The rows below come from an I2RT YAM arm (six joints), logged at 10 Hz.
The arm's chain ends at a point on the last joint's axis. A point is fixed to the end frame.
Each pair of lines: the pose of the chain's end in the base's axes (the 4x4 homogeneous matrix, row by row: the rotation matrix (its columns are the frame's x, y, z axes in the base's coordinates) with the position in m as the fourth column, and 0 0 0 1 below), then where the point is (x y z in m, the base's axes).
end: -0.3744 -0.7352 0.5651 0.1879; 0.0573 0.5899 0.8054 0.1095; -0.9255 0.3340 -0.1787 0.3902; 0 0 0 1
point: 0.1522 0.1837 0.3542
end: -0.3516 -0.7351 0.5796 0.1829; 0.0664 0.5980 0.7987 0.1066; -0.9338 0.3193 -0.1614 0.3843; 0 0 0 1
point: 0.1490 0.1814 0.3478
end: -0.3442 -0.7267 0.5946 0.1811; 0.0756 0.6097 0.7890 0.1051; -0.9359 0.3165 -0.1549 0.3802; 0 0 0 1
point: 0.1487 0.1806 0.3437
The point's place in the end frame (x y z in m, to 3 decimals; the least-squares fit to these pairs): 0.051 0.058 0.046
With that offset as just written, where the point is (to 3 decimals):
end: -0.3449 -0.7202 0.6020 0.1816; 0.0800 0.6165 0.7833 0.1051; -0.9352 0.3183 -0.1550 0.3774; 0 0 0 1
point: 0.150 0.181 0.341
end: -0.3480 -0.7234 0.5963 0.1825; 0.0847 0.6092 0.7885 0.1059; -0.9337 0.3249 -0.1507 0.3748; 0 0 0 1
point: 0.150 0.182 0.339
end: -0.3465 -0.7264 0.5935 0.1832; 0.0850 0.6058 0.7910 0.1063; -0.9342 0.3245 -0.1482 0.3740; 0 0 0 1
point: 0.151 0.182 0.338
